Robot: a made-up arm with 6 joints. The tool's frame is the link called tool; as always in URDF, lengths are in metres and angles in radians.
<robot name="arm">
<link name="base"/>
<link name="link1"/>
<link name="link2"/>
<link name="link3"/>
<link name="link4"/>
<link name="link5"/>
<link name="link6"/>
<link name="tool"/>
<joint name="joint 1" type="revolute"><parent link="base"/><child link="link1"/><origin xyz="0 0 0.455" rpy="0 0 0"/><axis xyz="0 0 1"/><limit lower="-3.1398" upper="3.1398"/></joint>
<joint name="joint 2" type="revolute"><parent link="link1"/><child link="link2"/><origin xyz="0 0 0" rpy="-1.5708 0 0"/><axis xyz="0 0 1"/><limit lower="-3.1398" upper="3.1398"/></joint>
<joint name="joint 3" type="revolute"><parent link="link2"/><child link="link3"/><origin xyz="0 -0.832 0" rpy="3.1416 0 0"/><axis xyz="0 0 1"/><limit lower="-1.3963" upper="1.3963"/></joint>
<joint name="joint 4" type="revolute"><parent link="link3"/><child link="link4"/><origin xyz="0 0 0" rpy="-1.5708 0 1.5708"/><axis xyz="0 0 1"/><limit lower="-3.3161" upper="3.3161"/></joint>
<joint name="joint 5" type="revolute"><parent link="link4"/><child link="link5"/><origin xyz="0 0 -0.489" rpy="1.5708 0 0"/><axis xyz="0 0 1"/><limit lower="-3.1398" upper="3.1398"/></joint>
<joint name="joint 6" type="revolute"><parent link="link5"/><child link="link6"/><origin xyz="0 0 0.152" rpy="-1.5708 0 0"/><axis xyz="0 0 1"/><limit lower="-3.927" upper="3.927"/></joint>
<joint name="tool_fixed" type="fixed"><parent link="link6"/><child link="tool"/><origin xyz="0 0 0" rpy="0 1.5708 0"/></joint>
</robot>
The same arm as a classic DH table. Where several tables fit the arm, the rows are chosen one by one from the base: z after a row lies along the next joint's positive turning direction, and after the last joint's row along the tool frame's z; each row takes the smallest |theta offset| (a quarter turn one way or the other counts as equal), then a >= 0, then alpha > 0; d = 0 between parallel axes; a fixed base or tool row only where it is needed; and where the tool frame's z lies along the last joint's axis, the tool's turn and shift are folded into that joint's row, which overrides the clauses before.
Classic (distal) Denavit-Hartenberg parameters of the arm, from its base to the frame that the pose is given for. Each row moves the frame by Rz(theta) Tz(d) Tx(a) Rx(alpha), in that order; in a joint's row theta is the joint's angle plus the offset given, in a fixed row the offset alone. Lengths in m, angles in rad.
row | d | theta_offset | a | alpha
joint 1 | 0.455 | 0 | 0 | -1.5708
joint 2 | 0 | -1.5708 | 0.832 | 3.1416
joint 3 | 0 | 0 | 0 | -1.5708
joint 4 | -0.489 | 0 | 0 | 1.5708
joint 5 | 0.152 | 0 | 0 | -1.5708
joint 6 | 0 | 1.5708 | 0 | 1.5708
tool (fixed) | 0 | -1.5708 | 0 | 0
Joint limits (rad, base to tool): -3.1398..3.1398 -3.1398..3.1398 -1.3963..1.3963 -3.3161..3.3161 -3.1398..3.1398 -3.927..3.927

